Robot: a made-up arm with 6 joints.
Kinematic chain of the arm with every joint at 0, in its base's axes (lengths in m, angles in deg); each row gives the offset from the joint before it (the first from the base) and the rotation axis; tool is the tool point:
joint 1: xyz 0 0 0.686 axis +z
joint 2: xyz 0.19 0 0 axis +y
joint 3: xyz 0 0 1.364 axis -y
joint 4: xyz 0 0 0.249 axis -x
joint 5: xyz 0.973 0 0 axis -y
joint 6: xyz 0.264 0 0 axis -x
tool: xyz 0 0 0
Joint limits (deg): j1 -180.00..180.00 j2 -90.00..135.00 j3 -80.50..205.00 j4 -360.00..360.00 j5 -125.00..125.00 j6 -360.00..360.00
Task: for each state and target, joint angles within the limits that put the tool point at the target. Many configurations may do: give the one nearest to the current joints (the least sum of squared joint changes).
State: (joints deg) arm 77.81 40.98 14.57 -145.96 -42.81 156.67
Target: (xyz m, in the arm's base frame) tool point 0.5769 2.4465 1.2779
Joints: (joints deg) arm 74.62 53.96 25.51 -147.72 -41.06 156.67
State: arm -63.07 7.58 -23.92 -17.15 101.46 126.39
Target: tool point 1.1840 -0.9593 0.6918
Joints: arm -36.71 42.64 -53.01 -13.49 94.47 126.39
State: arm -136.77 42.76 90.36 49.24 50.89 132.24
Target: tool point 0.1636 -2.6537 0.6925
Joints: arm -91.24 81.65 53.34 63.82 68.88 132.24
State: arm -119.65 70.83 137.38 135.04 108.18 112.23
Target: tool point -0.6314 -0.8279 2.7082
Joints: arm -136.83 39.04 127.44 139.34 92.45 112.23
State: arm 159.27 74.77 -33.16 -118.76 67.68 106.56
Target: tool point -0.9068 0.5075 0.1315
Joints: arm 162.25 72.45 -49.79 -122.75 68.75 106.56
